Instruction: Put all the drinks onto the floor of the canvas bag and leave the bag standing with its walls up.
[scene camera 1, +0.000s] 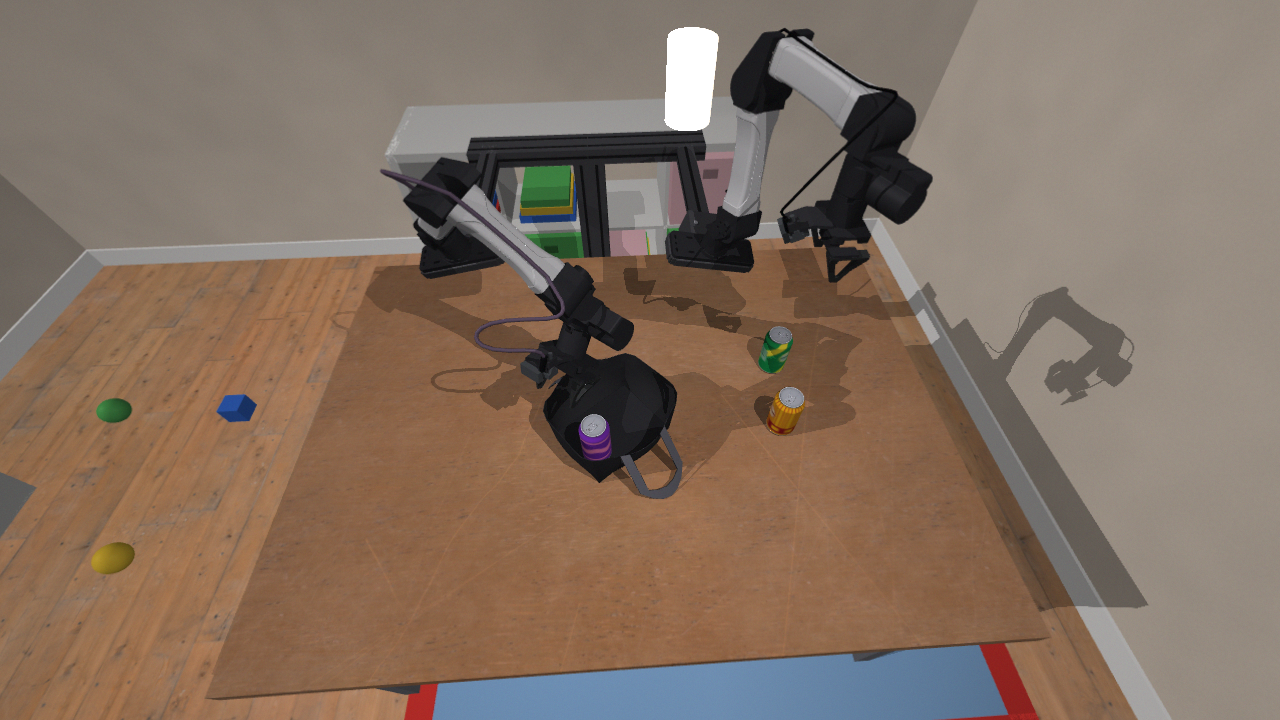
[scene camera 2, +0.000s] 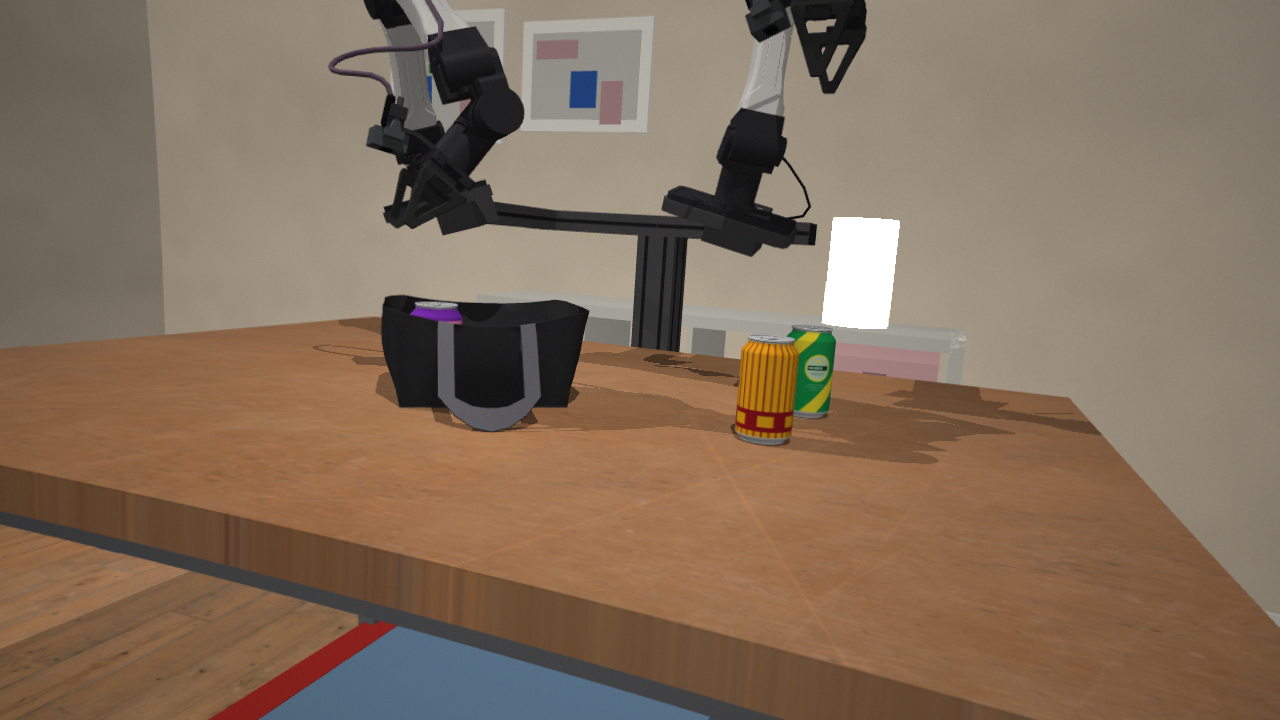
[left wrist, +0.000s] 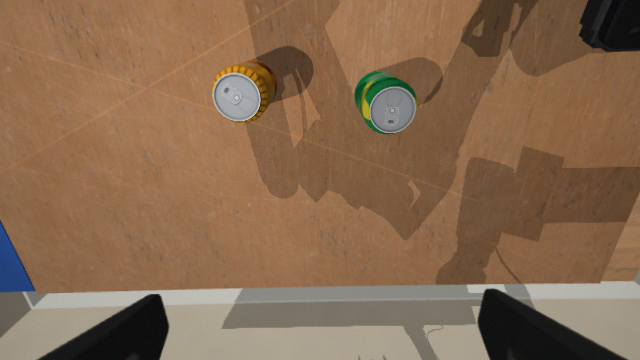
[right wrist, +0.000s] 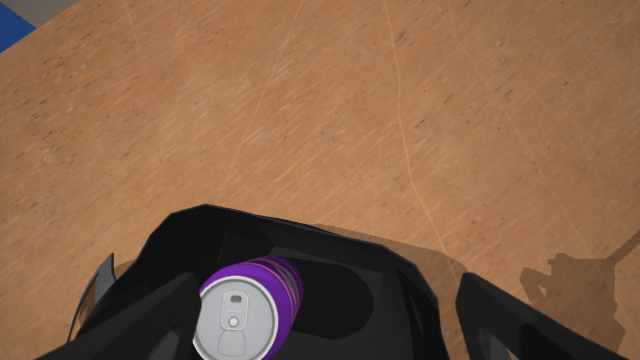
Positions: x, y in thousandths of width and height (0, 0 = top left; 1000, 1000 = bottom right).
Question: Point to a black canvas bag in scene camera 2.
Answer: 406, 492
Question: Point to my left gripper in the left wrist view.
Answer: At 504, 851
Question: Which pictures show my left gripper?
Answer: Scene camera 1, scene camera 2 and the left wrist view only.
